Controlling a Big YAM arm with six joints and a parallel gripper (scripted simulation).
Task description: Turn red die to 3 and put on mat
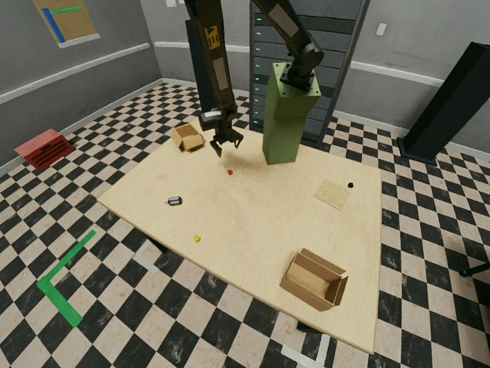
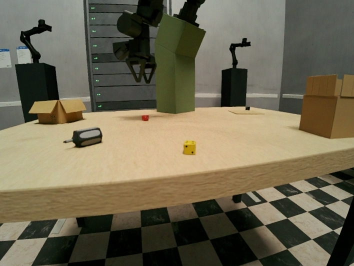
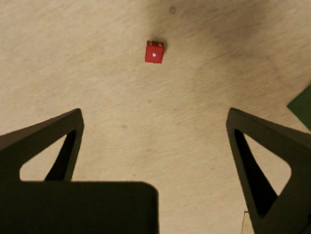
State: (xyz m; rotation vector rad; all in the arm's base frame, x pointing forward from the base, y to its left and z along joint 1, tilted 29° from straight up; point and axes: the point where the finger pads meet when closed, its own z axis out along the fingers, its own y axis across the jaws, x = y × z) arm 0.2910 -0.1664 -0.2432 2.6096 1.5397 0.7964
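Now: hand 14 cm above the red die. Also, from my hand: black-handled tool 28 cm ahead, 16 cm to the right, 13 cm below; then yellow die 38 cm ahead, 5 cm to the left, 14 cm below; then tan mat 8 cm behind, 52 cm to the left, 15 cm below.
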